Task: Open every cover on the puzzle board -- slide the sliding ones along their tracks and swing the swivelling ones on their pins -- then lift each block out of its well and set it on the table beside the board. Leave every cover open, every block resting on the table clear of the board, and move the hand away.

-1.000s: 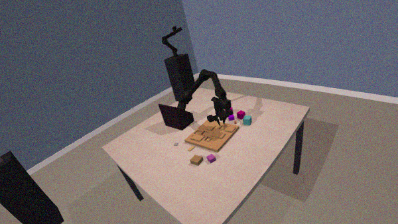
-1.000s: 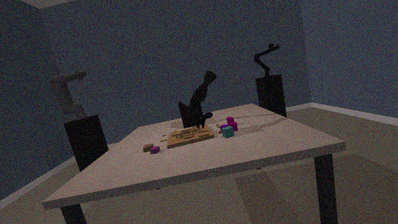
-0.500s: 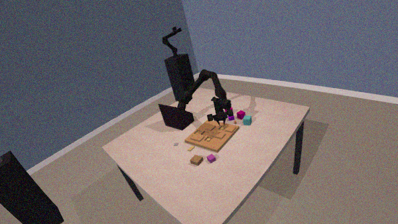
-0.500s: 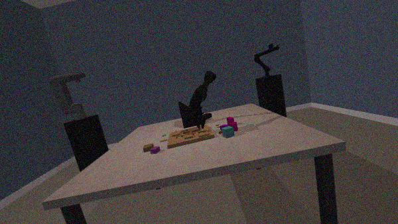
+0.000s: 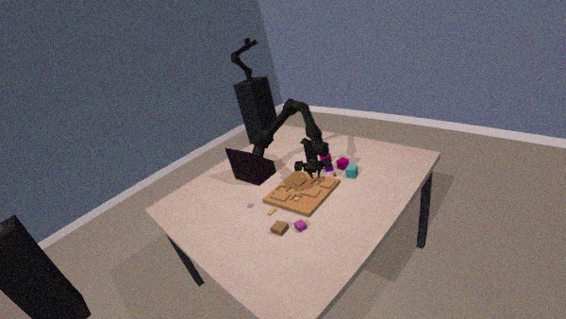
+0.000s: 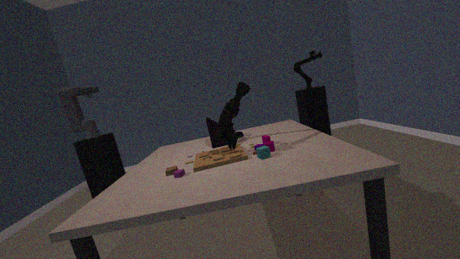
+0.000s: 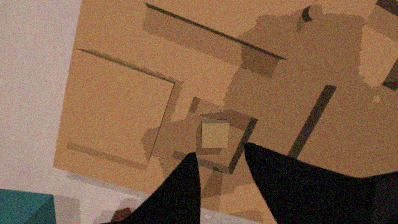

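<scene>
My gripper tip is now 120 mm to the right of the small orange block, 40 mm short of it and 40 mm above it. Also, from my gripper tip: magenta block 210 mm to the left, 50 mm ahead, 20 mm below; brown block 360 mm to the right, 30 mm below, 30 mm ahead; teal block 150 mm to the left, 140 mm ahead, 20 mm below.
</scene>
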